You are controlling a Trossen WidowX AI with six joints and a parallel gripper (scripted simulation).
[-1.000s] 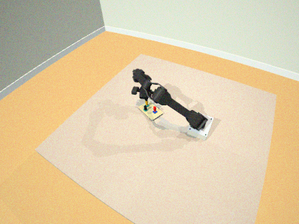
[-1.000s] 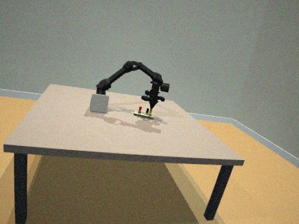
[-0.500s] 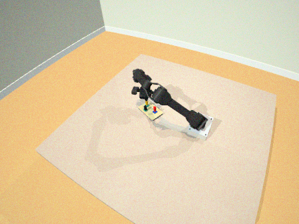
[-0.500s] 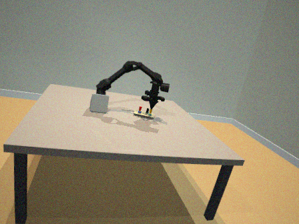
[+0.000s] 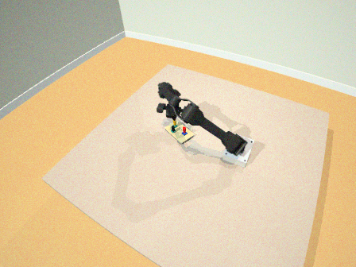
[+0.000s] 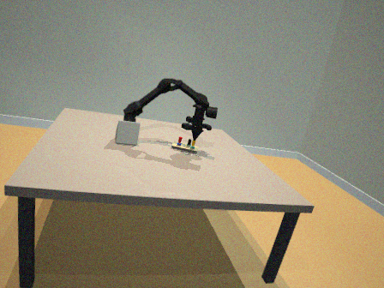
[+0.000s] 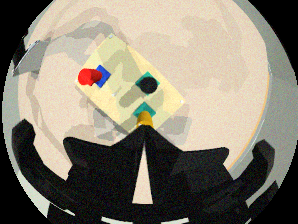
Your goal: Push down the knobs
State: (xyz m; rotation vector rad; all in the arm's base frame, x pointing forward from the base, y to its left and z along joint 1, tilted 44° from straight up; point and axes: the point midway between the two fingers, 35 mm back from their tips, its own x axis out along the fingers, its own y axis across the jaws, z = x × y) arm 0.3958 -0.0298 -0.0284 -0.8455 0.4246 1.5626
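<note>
The yellow knob lies 1 cm below my gripper tip. From my gripper tip the other things lie so: red knob: 8 cm behind, 3 cm to the left, 1 cm below.
</note>
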